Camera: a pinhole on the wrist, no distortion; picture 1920 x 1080 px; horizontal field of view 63.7 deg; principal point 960.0 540.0 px. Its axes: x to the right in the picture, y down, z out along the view. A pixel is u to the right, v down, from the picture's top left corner.
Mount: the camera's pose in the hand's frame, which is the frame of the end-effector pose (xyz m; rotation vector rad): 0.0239 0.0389 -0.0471 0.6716 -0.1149 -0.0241
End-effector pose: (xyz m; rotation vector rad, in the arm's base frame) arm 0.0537 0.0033 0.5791 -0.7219 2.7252 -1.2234
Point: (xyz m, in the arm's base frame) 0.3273 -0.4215 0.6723
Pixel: 945 146
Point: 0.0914 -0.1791 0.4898
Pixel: 1222 1029
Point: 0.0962 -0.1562 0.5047
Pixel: 1142 967
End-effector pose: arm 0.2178 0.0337 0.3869 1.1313 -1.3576 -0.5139
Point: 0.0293 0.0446 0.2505
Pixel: 308 1009
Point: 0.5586 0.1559 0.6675
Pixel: behind the camera
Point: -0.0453 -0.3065 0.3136
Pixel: 1799 1025
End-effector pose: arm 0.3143 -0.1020 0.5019 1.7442 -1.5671 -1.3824
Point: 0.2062 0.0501 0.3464
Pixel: 682 724
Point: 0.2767 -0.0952 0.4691
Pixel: 957 848
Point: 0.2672 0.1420 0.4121
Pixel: outside the picture
